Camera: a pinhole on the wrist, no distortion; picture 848 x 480 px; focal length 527.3 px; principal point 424.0 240.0 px. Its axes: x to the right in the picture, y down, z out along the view. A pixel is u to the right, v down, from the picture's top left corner.
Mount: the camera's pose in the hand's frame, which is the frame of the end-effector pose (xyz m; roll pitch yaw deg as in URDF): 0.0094 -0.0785 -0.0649 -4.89 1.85 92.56
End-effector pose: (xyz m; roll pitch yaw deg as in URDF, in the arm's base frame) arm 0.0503 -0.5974 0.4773 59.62 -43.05 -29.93
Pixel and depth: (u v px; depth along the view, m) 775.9 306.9 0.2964
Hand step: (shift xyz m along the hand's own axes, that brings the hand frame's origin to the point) -0.0625 0.1256 0.2207
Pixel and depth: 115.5 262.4 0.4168
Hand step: -0.0334 -0.3110 0.3565
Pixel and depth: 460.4 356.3 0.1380
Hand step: -0.0333 -0.0665 0.0696
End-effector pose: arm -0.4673 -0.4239 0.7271 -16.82 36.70 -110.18
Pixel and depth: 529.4 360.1 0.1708
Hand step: -0.0456 -0.0414 0.1008
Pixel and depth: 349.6 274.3 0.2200
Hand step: -0.0225 -0.1039 0.1540
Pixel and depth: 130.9 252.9 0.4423
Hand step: -0.0287 -0.3120 0.3826
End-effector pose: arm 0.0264 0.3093 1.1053 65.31 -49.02 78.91
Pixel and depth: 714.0 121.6 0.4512
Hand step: 0.0601 0.1868 0.3850
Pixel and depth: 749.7 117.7 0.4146
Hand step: 0.0578 0.1935 0.3479
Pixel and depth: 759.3 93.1 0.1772
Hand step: 0.0382 0.0414 0.1121
